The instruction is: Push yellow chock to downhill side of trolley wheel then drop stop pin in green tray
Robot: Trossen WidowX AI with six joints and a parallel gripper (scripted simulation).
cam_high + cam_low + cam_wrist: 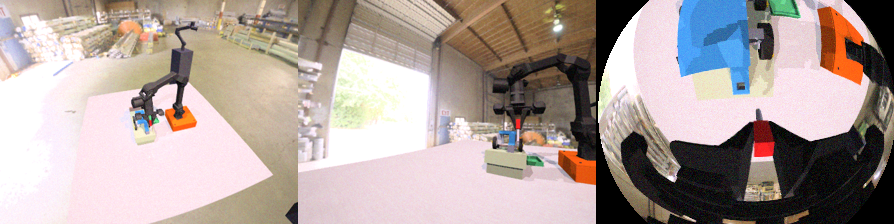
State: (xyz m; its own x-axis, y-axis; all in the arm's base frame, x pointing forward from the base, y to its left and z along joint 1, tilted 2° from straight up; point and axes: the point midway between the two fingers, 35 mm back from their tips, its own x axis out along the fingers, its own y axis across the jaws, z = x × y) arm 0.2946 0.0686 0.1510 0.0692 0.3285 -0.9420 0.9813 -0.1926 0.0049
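Now: gripper tip 210 mm to the left of the green tray, 190 mm above it and 120 mm past it. The rest, counted from my gripper tip: pale green ramp (140 mm to the right, 130 mm below, 20 mm ahead); then red-headed stop pin (right at my gripper tip); then blue-topped trolley (130 mm to the right, 60 mm below, 20 mm ahead).
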